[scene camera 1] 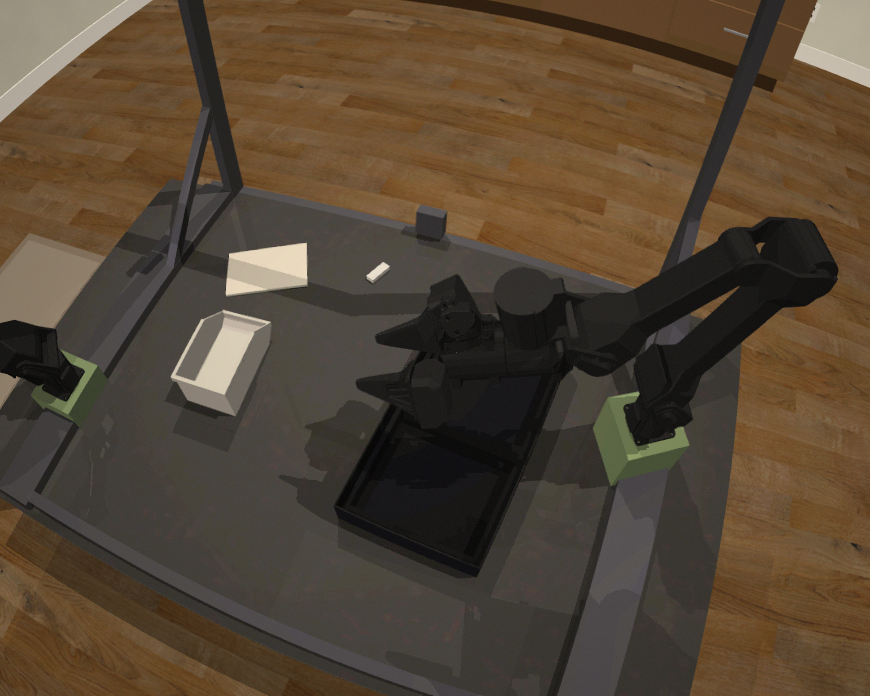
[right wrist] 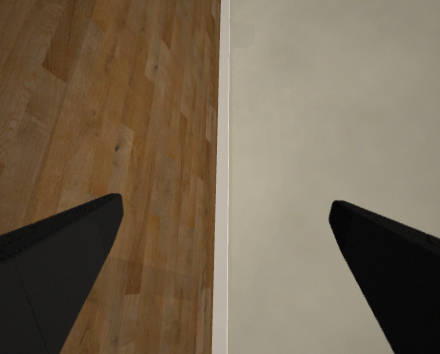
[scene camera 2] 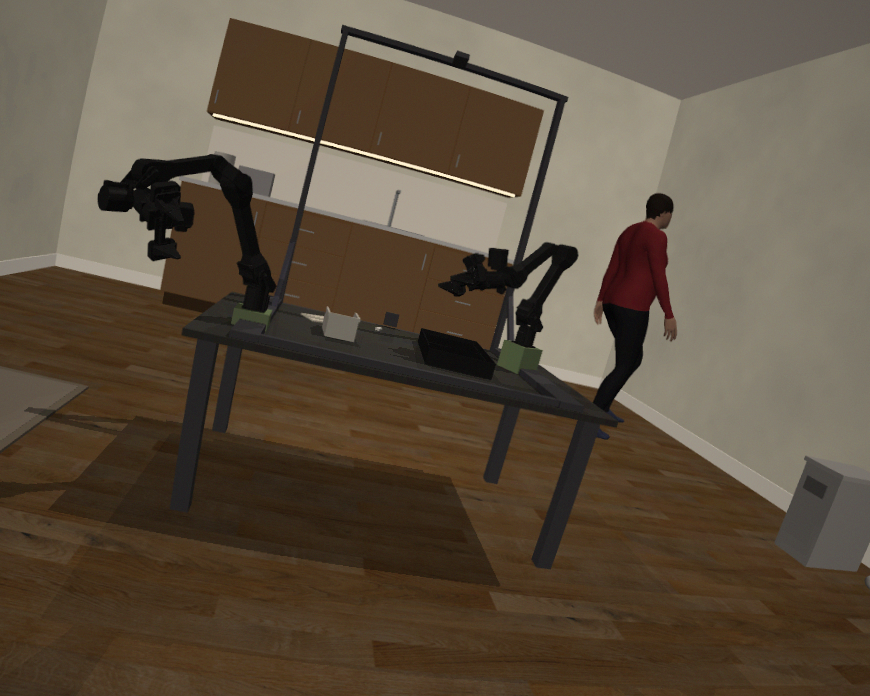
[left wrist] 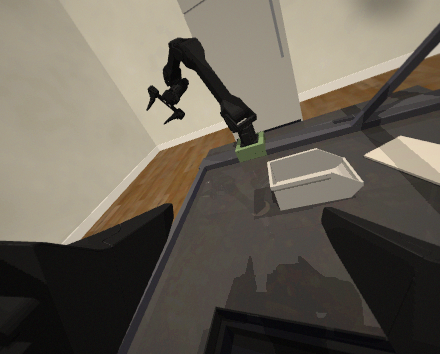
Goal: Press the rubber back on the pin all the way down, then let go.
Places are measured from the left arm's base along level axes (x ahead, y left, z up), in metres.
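Pixels of known places: left gripper, fingertip midpoint: (scene camera 1: pixel 366 360) (scene camera 2: pixel 444 281) (left wrist: pixel 246 212); right gripper, fingertip midpoint: (right wrist: pixel 228 207) (scene camera 2: pixel 180 240) (left wrist: pixel 155 117); left arm's base at its link origin: (scene camera 1: pixel 649 421) (scene camera 2: pixel 523 345); right arm's base at its link origin: (scene camera 1: pixel 63 380) (scene camera 2: pixel 253 308) (left wrist: pixel 249 141).
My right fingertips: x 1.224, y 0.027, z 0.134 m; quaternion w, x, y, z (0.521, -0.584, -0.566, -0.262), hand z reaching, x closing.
Observation:
For each thing: its middle in the pictures, then the offset to it from my right fingertips.
- black tray at the middle of its body: (scene camera 1: pixel 461 431) (scene camera 2: pixel 453 351) 0.972 m back, 0.098 m right, 0.202 m down
- small white block at the middle of its body: (scene camera 1: pixel 378 272) (scene camera 2: pixel 378 328) 0.897 m back, 0.429 m right, 0.223 m down
- open white bin at the middle of its body: (scene camera 1: pixel 224 356) (left wrist: pixel 309 177) (scene camera 2: pixel 339 323) 0.631 m back, 0.280 m right, 0.191 m down
- flat cream panel at the middle of its body: (scene camera 1: pixel 266 269) (left wrist: pixel 418 157) (scene camera 2: pixel 325 319) 0.699 m back, 0.479 m right, 0.225 m down
- dark cube at the middle of its body: (scene camera 1: pixel 431 221) (scene camera 2: pixel 391 319) 1.004 m back, 0.510 m right, 0.196 m down
The pin and its rubber back do not show in a form that I can pick out in any view; my left arm covers part of the table in scene camera 1. My left gripper (scene camera 1: pixel 368 361) (scene camera 2: pixel 446 285) (left wrist: pixel 246 212) is open and empty, raised above the black tray (scene camera 1: pixel 409 537) (scene camera 2: pixel 457 359) (left wrist: pixel 300 327), with its fingers pointing toward the white bin. My right gripper (scene camera 2: pixel 168 217) (left wrist: pixel 155 117) (right wrist: pixel 228 207) is open and empty, held high beyond the table's edge. A small white block (scene camera 1: pixel 378 272) (scene camera 2: pixel 378 328) lies on the table behind the tray; what it is, I cannot tell.
An open white bin (scene camera 1: pixel 210 395) (scene camera 2: pixel 341 328) (left wrist: pixel 315 192) stands at the picture's left in scene camera 1. A flat cream panel (scene camera 1: pixel 268 279) (left wrist: pixel 410 155) lies behind it. A dark cube (scene camera 1: pixel 431 223) is at the back edge. A person (scene camera 2: pixel 634 268) stands beyond the table.

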